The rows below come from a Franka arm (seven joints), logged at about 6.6 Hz.
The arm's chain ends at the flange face. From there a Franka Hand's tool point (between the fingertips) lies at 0.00 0.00 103.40 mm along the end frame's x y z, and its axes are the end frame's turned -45 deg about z.
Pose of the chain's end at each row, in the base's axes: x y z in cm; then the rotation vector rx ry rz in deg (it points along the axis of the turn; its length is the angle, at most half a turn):
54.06, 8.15, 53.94, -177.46, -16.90, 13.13
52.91, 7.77, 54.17, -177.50, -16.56, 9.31
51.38, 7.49, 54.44, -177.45, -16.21, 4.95
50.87, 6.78, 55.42, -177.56, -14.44, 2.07
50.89, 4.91, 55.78, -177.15, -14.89, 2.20
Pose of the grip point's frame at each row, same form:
52.53, 8.23, 43.71, -154.83, -82.12, 11.19
51.81, 7.94, 43.89, -155.80, -82.25, 7.62
50.78, 7.75, 44.12, -156.81, -82.39, 3.52
50.60, 7.09, 45.09, -158.20, -81.13, 0.81
50.60, 5.29, 45.45, -157.65, -81.38, 0.72

